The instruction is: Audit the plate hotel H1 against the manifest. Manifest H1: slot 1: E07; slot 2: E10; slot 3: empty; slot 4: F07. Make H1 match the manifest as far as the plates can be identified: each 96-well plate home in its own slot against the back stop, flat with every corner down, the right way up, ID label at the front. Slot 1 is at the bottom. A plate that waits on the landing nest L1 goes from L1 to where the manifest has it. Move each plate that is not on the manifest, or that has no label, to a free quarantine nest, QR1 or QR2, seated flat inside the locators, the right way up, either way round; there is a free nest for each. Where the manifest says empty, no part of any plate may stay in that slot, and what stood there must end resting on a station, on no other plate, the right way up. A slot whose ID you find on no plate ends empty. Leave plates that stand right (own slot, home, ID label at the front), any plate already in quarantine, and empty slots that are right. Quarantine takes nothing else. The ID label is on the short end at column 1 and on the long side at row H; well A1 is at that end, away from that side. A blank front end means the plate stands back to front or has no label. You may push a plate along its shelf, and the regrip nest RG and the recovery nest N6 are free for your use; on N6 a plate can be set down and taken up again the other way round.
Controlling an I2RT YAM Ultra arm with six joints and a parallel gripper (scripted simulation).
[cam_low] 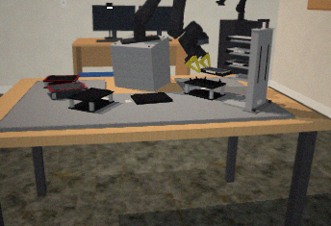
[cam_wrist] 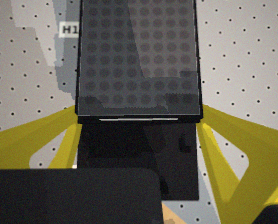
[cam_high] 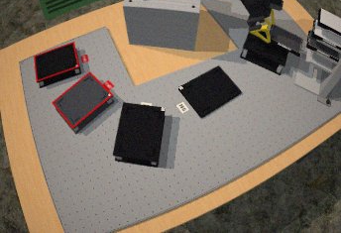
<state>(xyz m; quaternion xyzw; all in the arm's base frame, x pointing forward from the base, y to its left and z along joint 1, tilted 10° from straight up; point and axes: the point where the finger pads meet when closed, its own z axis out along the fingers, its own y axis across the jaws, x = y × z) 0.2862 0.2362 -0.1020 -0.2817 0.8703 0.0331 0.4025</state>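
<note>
The black regrip nest RG lies 1 cm ahead of my hand and 6 cm below it. Also, from my hand: A1 mark: 9 cm behind, 1 cm to the left, 6 cm below; then H1 tag: 7 cm ahead, 16 cm to the left, 12 cm below; then RG tag: 10 cm behind, 4 cm to the left, 12 cm below.
</note>
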